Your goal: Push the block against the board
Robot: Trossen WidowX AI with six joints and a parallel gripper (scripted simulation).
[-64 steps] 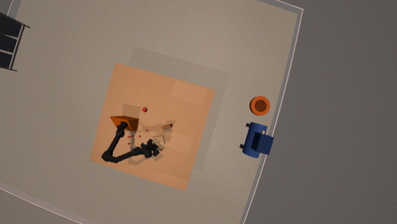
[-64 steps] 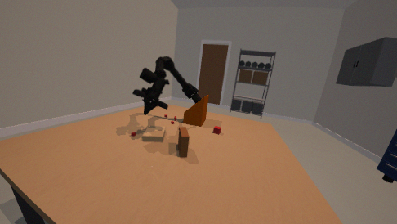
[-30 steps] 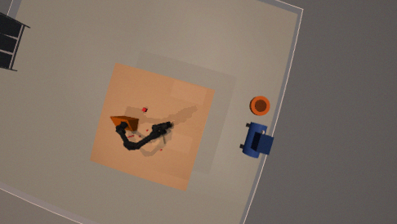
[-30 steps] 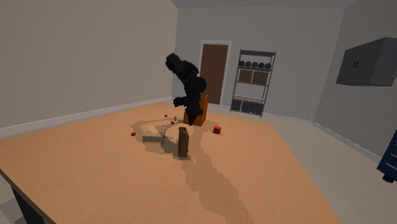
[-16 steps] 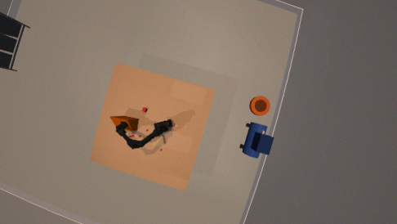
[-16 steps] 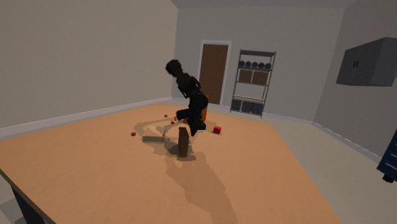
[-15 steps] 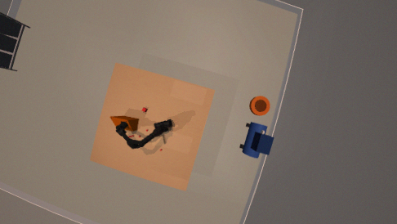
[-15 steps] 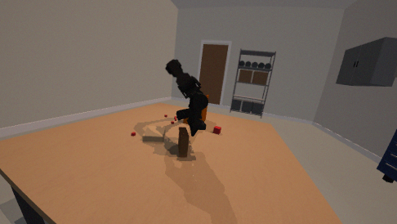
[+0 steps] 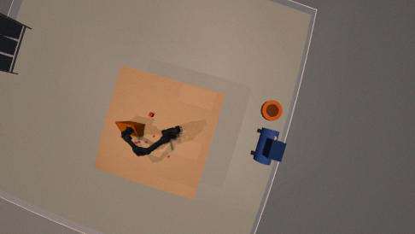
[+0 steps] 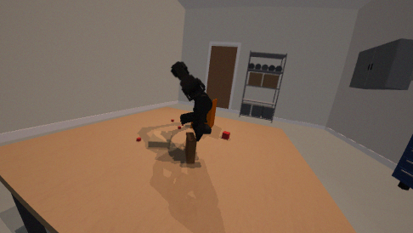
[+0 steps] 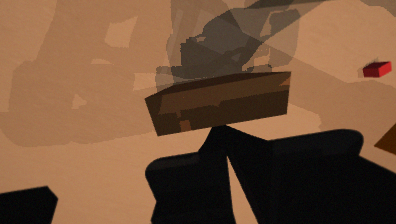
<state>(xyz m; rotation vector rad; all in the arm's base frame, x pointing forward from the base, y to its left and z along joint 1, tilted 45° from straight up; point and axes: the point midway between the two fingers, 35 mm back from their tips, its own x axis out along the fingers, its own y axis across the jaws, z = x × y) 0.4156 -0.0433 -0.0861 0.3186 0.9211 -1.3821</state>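
Now: the brown square block 10 mm ahead of my gripper tip, 30 mm to the right of it and 30 mm below it. The rest, counted from my gripper tip: red cube 290 mm behind, 140 mm to the left, 60 mm below.
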